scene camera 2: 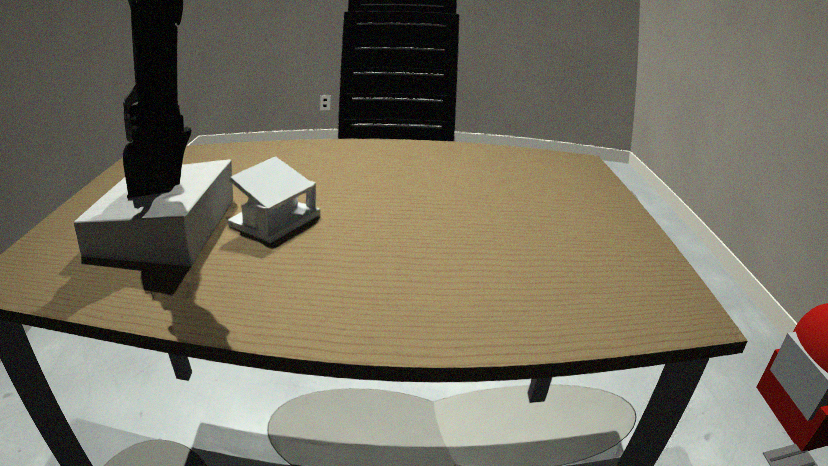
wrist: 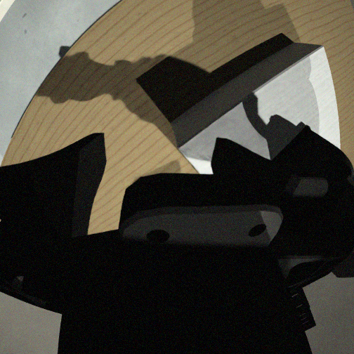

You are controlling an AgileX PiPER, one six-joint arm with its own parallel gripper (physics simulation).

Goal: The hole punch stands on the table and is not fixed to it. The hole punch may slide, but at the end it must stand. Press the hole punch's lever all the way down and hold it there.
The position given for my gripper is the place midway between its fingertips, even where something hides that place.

I see my gripper [scene camera 2: 163, 178] and a lever [scene camera 2: 272, 183].
My gripper also shows in the wrist view [wrist: 159, 148].
